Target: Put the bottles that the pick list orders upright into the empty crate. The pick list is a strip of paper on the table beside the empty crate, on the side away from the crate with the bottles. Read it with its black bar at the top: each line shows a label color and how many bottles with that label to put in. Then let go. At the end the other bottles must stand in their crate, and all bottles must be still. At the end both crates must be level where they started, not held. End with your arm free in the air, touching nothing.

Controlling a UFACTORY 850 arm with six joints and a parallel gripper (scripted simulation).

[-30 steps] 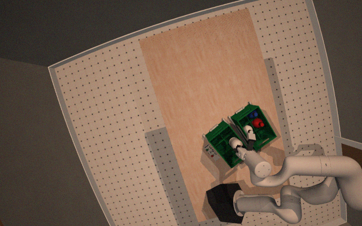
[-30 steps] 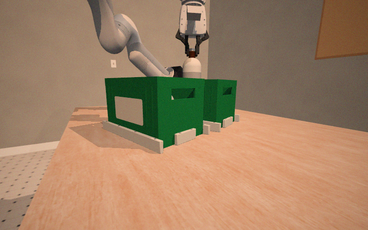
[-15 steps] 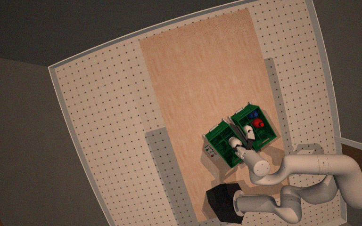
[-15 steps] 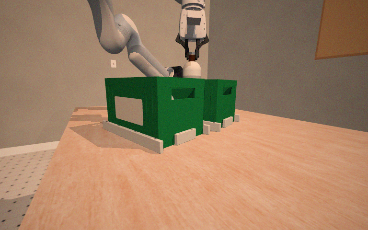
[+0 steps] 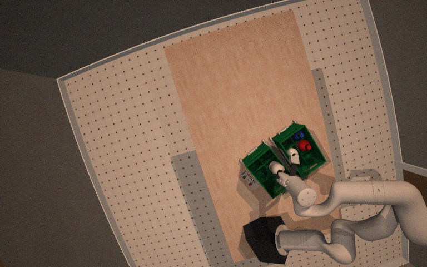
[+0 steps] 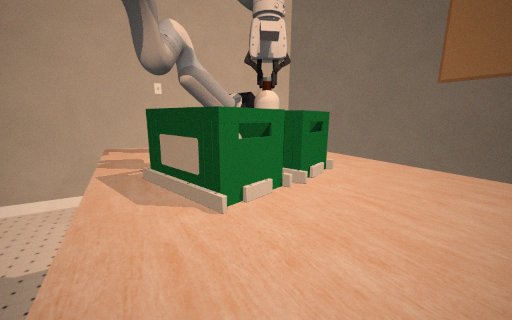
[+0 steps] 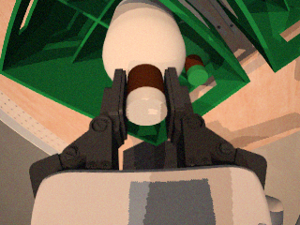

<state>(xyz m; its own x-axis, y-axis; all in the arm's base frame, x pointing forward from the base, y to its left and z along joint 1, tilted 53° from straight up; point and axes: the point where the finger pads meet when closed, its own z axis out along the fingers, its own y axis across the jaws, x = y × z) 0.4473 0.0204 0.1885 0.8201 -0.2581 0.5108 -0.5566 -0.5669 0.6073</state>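
The green bottle lies 17 cm below my hand, 8 cm behind it and 2 cm to the right of it. Also, from my hand: red bottle (23 cm to the right, 17 cm below, 4 cm ahead); then pick list (26 cm below, 17 cm to the left, 6 cm behind); then blue bottle (22 cm to the right, 17 cm below, 12 cm ahead).
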